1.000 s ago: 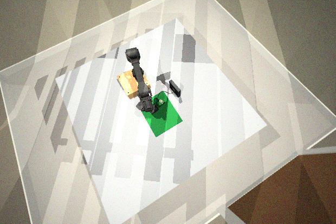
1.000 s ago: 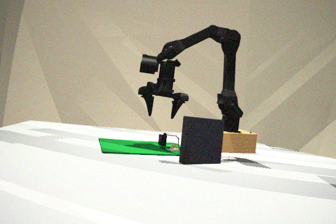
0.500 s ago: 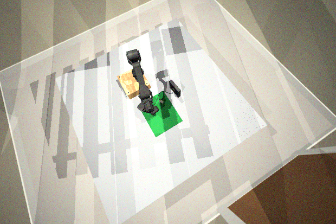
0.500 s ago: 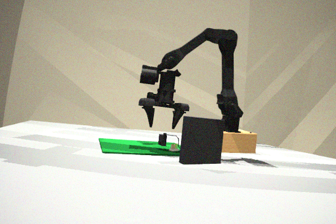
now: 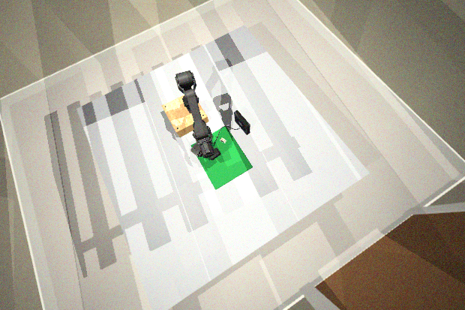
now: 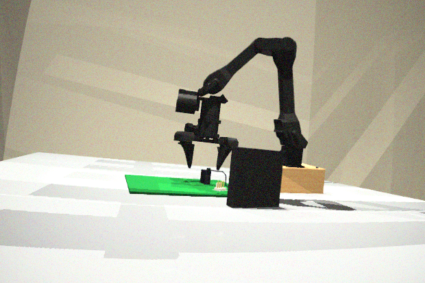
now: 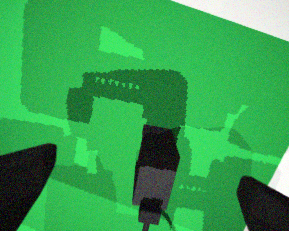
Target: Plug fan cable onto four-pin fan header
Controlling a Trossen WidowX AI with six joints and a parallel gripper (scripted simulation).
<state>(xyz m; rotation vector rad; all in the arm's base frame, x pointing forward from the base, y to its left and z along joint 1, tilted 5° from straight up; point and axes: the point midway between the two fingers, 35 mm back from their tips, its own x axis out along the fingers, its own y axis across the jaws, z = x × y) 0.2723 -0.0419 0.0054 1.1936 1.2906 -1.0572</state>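
Right now my gripper tip is 1 cm past the black fan cable plug, 1 cm to the right of it and 2 cm above it. Also, from my gripper tip: square fan 3 cm behind, 24 cm to the left, 1 cm above; then green board 6 cm ahead, 4 cm to the left, 6 cm below; then four-pin header 1 cm behind, 10 cm to the left, 4 cm below.
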